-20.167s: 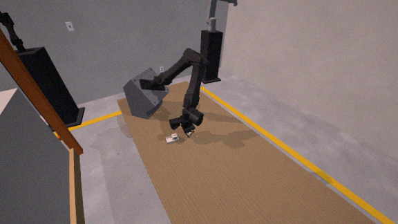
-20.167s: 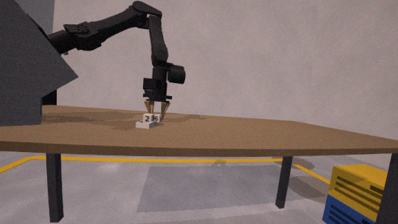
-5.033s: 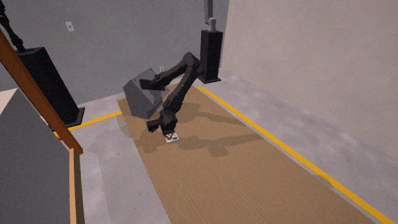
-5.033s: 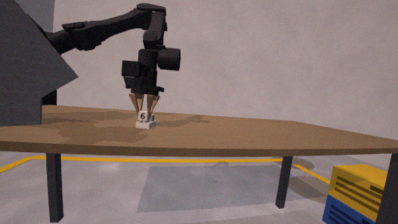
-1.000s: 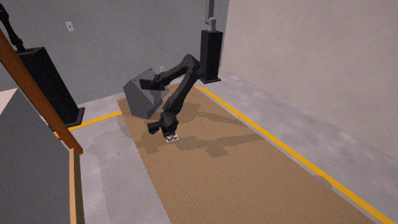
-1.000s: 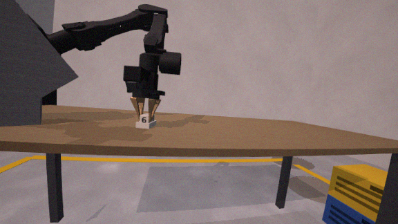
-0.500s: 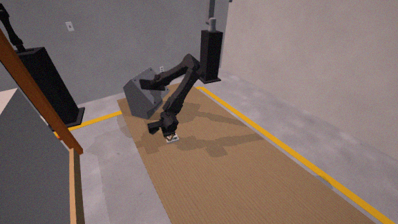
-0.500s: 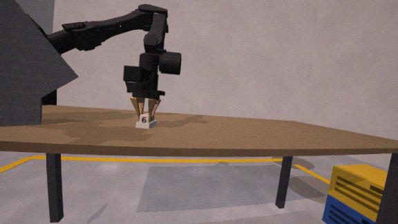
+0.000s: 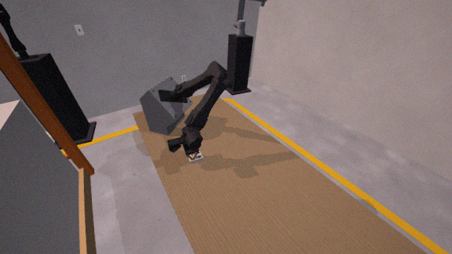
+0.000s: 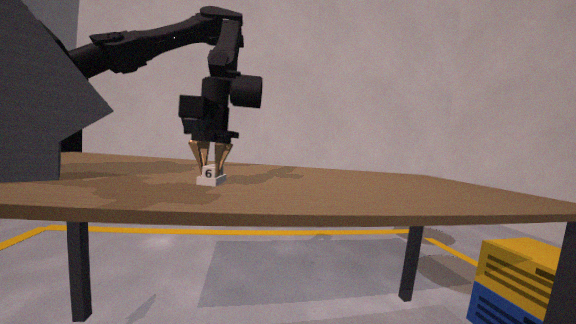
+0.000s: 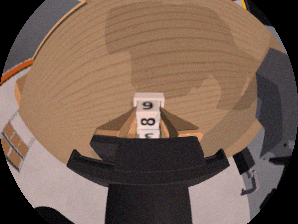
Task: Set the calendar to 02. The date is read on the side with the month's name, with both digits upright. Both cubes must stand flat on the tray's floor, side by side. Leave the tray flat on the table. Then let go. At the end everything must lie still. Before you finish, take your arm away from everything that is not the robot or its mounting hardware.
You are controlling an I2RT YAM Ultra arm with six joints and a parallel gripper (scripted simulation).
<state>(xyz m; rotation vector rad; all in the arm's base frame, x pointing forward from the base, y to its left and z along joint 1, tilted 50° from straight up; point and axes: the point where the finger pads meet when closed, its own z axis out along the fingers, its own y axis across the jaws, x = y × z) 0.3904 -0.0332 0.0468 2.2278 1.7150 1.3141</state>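
Now: the small white tray 2 cm to the left of my hand and 2 cm below it.
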